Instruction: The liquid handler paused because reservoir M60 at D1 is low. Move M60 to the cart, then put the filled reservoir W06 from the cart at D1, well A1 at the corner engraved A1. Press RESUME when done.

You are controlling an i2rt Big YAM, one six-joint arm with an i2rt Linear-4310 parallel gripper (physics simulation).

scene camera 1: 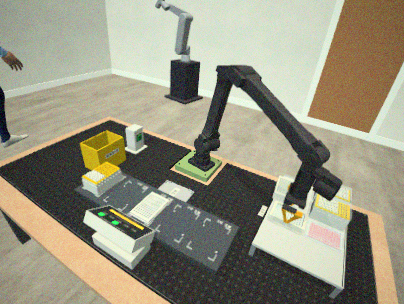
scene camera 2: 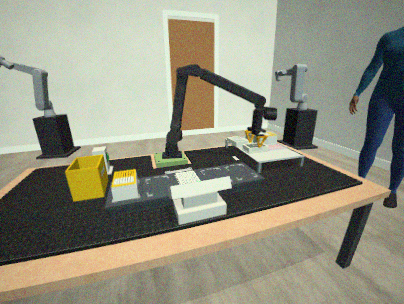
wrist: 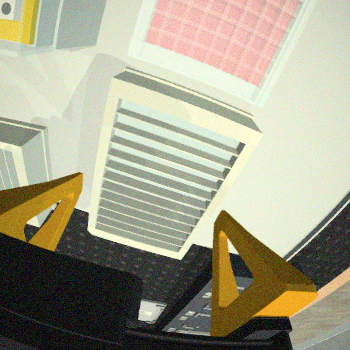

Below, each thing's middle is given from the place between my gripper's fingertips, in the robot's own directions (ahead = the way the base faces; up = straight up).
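Labels:
The yellow bin (scene camera 2: 87, 177) is 840 mm to the right of my hand, 210 mm ahead of it and 20 mm below it. As for the pink plate (scene camera 1: 319, 233), I see it 20 mm behind my hand, 140 mm to the left of it and 20 mm below it. Going by their middles, the pink plate is the nearest to my hand of the things named here.

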